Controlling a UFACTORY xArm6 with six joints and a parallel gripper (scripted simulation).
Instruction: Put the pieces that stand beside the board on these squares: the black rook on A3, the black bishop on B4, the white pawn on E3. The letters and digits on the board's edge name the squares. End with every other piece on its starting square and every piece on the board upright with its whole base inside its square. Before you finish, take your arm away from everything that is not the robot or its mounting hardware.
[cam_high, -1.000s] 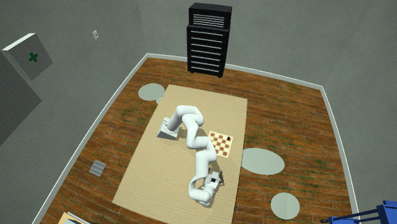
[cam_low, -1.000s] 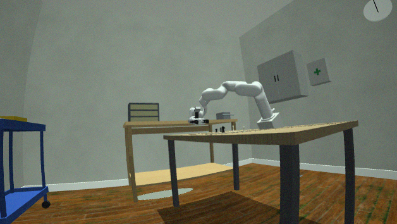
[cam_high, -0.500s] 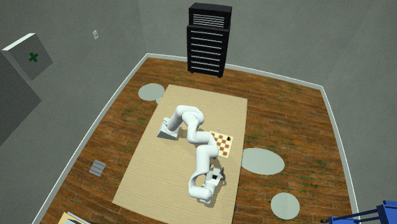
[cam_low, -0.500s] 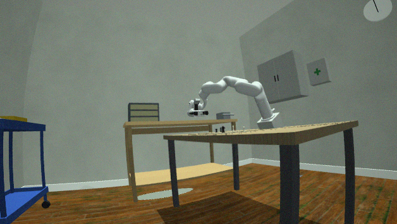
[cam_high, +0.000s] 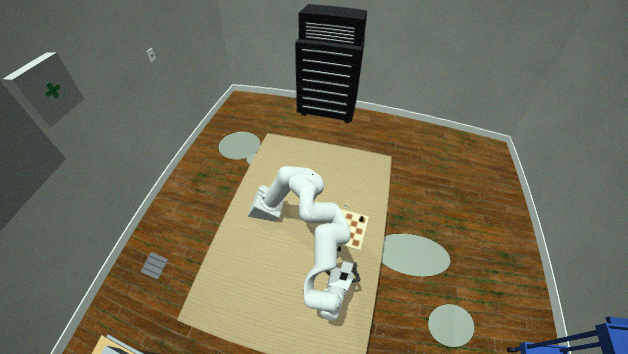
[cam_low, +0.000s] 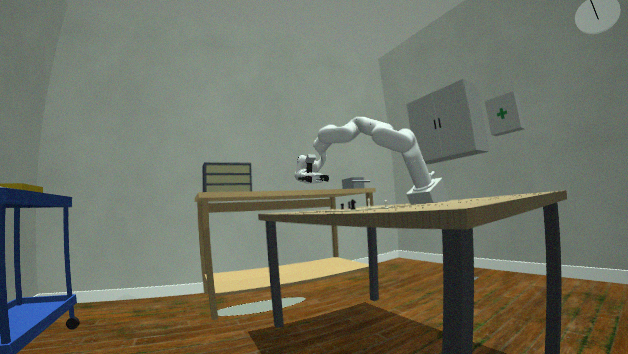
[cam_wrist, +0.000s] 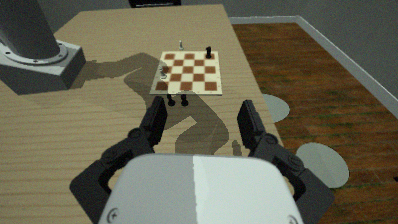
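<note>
Now: hand 150 mm above the black chess piece, 130 mm to the right of it and 50 mm past it. Also, from my hand: chessboard: 270 mm to the left, 160 mm below, 60 mm behind; then white pawn: 410 mm to the left, 150 mm below, 100 mm behind.
</note>
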